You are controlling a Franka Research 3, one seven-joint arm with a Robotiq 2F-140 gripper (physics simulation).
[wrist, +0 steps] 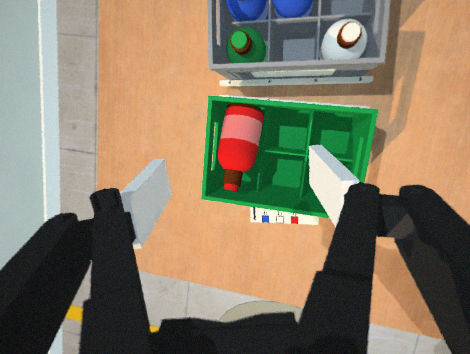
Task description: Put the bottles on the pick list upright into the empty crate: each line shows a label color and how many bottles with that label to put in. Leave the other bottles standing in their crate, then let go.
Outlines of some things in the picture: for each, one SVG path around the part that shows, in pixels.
My gripper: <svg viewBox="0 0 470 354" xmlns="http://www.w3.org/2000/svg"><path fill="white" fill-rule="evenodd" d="M470 225L431 188L417 184L405 185L399 188L399 195L380 194L379 187L368 183L361 183L351 171L322 145L309 146L310 186L336 228L323 269L315 273L299 322L296 322L294 312L261 313L231 322L219 322L194 317L162 319L159 330L151 333L134 249L142 249L172 196L165 158L153 159L121 192L117 188L107 188L92 193L89 197L94 211L94 218L78 221L75 213L55 215L48 219L0 270L0 354L48 354L90 264L90 299L83 302L79 354L367 354L376 236L395 238L395 244L452 354L470 354Z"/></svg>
A green bottle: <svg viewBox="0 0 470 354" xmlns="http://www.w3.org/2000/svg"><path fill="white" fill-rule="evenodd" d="M230 35L226 45L226 52L231 63L268 62L267 46L262 35L257 30L251 27L242 27Z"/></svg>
A red bottle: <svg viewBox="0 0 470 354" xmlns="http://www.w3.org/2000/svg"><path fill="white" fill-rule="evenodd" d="M231 103L226 106L218 148L218 160L225 169L223 178L224 189L238 191L238 187L241 187L243 173L252 168L257 158L264 111L250 104Z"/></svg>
A white bottle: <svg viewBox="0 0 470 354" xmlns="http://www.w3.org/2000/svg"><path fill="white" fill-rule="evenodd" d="M364 26L354 19L343 19L334 23L327 30L319 50L319 59L359 58L367 45L367 33Z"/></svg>
